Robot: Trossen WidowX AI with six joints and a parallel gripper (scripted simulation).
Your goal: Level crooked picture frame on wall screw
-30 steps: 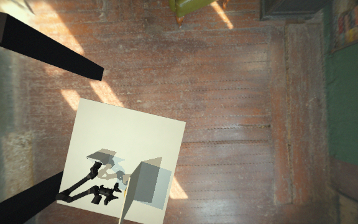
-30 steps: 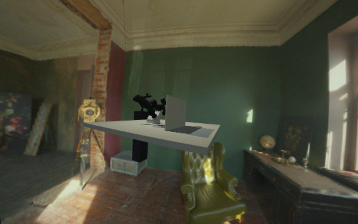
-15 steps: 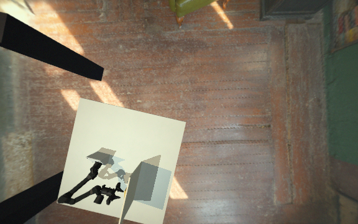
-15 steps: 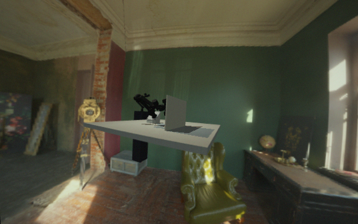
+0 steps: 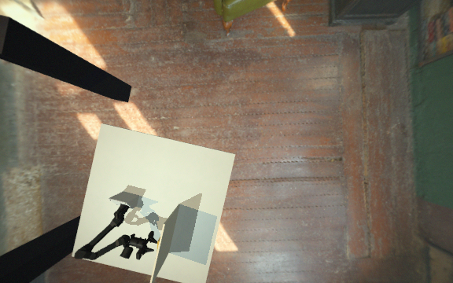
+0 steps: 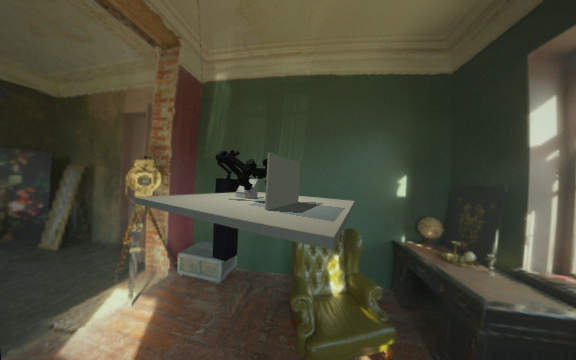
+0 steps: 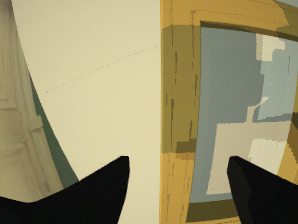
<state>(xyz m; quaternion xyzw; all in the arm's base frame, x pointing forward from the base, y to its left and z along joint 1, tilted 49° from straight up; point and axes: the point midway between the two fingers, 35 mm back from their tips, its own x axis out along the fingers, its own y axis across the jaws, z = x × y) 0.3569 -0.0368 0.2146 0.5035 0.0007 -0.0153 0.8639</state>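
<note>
Now: the yellow picture frame 50 mm below my gripper tip, 40 mm ahead of it and 10 mm to the left of it. The rest, counted from my gripper tip: cream wall panel: 60 mm below, 50 mm ahead, 20 mm to the left.
</note>
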